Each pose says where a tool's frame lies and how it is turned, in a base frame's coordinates. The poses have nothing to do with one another.
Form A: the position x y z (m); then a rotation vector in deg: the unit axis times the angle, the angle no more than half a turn.
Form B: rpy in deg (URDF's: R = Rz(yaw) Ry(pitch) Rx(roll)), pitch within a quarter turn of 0, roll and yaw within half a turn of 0; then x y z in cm. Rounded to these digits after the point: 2 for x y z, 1 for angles.
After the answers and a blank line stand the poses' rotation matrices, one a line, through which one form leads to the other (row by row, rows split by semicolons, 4 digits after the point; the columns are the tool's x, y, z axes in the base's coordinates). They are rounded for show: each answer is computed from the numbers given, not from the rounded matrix.
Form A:
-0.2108 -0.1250 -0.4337 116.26 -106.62 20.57
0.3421 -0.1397 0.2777 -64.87 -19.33 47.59
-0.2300 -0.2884 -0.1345 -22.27 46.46 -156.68
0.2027 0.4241 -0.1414 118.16 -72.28 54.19
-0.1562 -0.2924 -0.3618 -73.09 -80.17 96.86
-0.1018 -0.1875 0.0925 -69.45 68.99 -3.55
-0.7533 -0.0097 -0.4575 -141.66 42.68 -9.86
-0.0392 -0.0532 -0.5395 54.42 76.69 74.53
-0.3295 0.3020 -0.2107 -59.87 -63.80 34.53
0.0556 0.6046 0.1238 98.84 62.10 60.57
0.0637 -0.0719 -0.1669 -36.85 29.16 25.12
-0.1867 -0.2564 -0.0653 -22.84 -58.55 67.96
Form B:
174.1 -25.0 -83.7 -21.08 -12.50 -43.37
-65.1 9.3 47.8 34.21 -13.97 27.77
-34.8 -10.3 -160.9 -23.00 -28.84 -13.45
172.2 -52.1 -59.1 20.27 42.41 -14.14
-90.9 17.3 112.3 -15.62 -29.24 -36.18
-100.6 41.9 -54.3 -10.18 -18.75 9.25
-147.4 1.9 -33.0 -75.33 -0.97 -45.75
85.4 7.5 101.1 -3.92 -5.32 -53.95
-85.3 -25.2 66.3 -32.95 30.20 -21.07
108.5 -12.8 73.5 5.56 60.46 12.38
-33.3 34.7 15.9 6.37 -7.19 -16.69
-54.7 -26.3 88.8 -18.67 -25.64 -6.53

0.0989 -0.9935 -0.0565; -0.9012 -0.0653 -0.4285; 0.4220 0.0933 -0.9018
0.6633 -0.4105 -0.6257; 0.7306 0.1740 0.6603; -0.1622 -0.8951 0.4153
-0.9298 0.1722 0.3253; -0.3217 -0.8097 -0.4909; 0.1789 -0.5611 0.8082
0.3158 -0.9051 0.2846; -0.5270 -0.4168 -0.7407; 0.7890 0.0839 -0.6086
-0.3629 0.1273 -0.9231; 0.8830 -0.2694 -0.3843; -0.2976 -0.9546 -0.0147
0.4338 -0.5326 0.7268; -0.6043 0.4263 0.6731; -0.6683 -0.7312 -0.1369
0.8385 -0.4739 0.2689; -0.5439 -0.6973 0.4669; -0.0338 -0.5378 -0.8424
-0.1913 -0.1032 0.9761; 0.9727 0.1128 0.2026; -0.1310 0.9882 0.0788
0.3630 0.0961 -0.9268; 0.8285 0.4219 0.3683; 0.4264 -0.9016 0.0735
0.2765 0.2452 0.9292; 0.9350 -0.2920 -0.2012; 0.2220 0.9245 -0.3100
0.7902 -0.5301 0.3076; 0.2257 0.7183 0.6581; -0.5698 -0.4506 0.6872
0.0189 -0.5704 -0.8212; 0.8965 0.3732 -0.2387; 0.4426 -0.7317 0.5184

